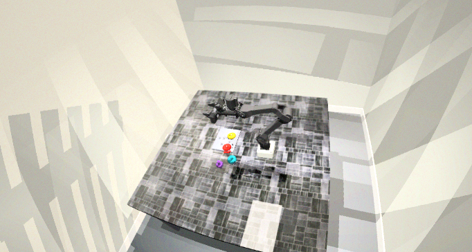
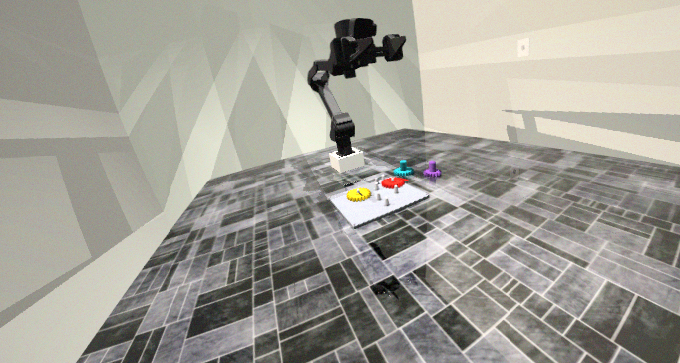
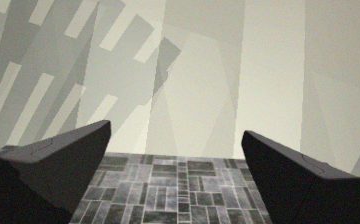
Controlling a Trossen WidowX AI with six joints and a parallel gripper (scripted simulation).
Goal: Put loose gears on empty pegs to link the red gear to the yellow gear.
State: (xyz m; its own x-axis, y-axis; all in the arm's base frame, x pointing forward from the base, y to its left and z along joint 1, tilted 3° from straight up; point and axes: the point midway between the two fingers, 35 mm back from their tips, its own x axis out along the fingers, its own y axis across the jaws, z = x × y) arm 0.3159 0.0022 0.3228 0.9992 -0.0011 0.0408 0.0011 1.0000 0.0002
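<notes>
The purple gear lies 350 mm below my gripper tip, 170 mm to the left of it and 70 mm behind it. Round my gripper tip: red gear: 350 mm below, 80 mm behind, 20 mm to the left; yellow gear: 350 mm below, 90 mm to the right, 80 mm behind; grey board: 360 mm below, 60 mm to the right, 50 mm behind.
</notes>
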